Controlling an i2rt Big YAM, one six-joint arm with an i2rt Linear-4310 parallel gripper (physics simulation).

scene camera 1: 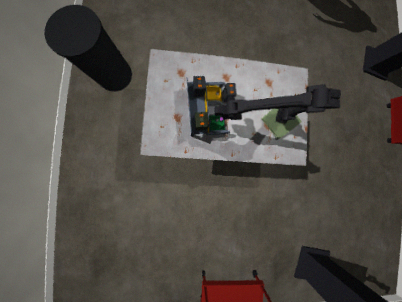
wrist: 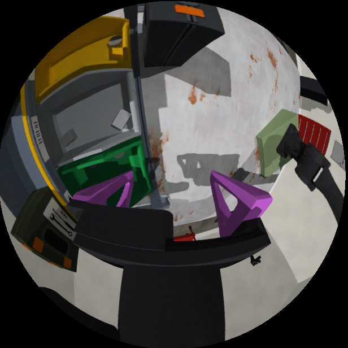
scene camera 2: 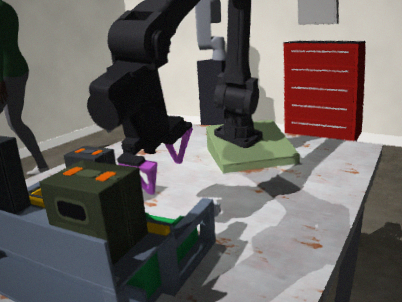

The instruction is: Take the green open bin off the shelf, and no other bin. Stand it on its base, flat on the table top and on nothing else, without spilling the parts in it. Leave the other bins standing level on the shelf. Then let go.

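Frame: origin at the arm's base, x back, y left, z down, level; centimetres.
Where they show: gripper, fingertip midpoint: (scene camera 2: 165, 177); arm's base, origin of the base link: (scene camera 1: 282, 114) (scene camera 2: 238, 136).
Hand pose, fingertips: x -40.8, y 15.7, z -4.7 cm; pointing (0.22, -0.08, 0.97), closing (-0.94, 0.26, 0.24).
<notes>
Things, the pixels of their top centre, and the offset from my fingertips. "*": a spot on its surface instead. Level surfaces: height alone.
- green open bin, middle of its top: (scene camera 2: 142, 221) (scene camera 1: 213, 122) dx -10.2, dy +6.0, dz +2.3 cm
- shelf, surface spot: (scene camera 2: 50, 240) * dx -26.6, dy +11.3, dz -4.0 cm
- yellow bin, middle of its top: (scene camera 1: 211, 92) dx -17.8, dy -15.0, dz +2.3 cm
- table top, its level: dz +10.4 cm
- olive case, middle of its top: (scene camera 2: 88, 172) (scene camera 1: 201, 119) dx -19.3, dy +9.4, dz -9.5 cm
- black case, middle of its top: (scene camera 2: 88, 151) (scene camera 1: 231, 88) dx -4.6, dy -19.5, dz -2.8 cm
The green open bin (scene camera 1: 216, 125) (scene camera 2: 145, 275) (wrist: 107, 167) sits at one end of the shelf (scene camera 2: 50, 240) (wrist: 143, 120), beside the grey bin (wrist: 90, 117). Small round parts show inside it in the wrist view, partly shaded. The yellow bin (scene camera 1: 213, 93) (wrist: 82, 55) sits beyond the grey one. The bins are side by side on the shelf. My gripper (scene camera 2: 165, 177) (wrist: 171, 174) is open and empty, with its purple fingers pointing down. In the wrist view one finger overlaps the green bin's near part and the other is over the table top (scene camera 2: 260, 225) (wrist: 200, 120). Contact cannot be told.
An olive case (scene camera 1: 201, 120) (scene camera 2: 95, 200) (wrist: 45, 230) stands on top of the shelf near the green bin. A black case (scene camera 1: 230, 90) (scene camera 2: 90, 156) (wrist: 182, 37) stands on the table before the yellow bin's end. The arm's base is on a light green block (scene camera 2: 255, 155) (wrist: 272, 145).
</notes>
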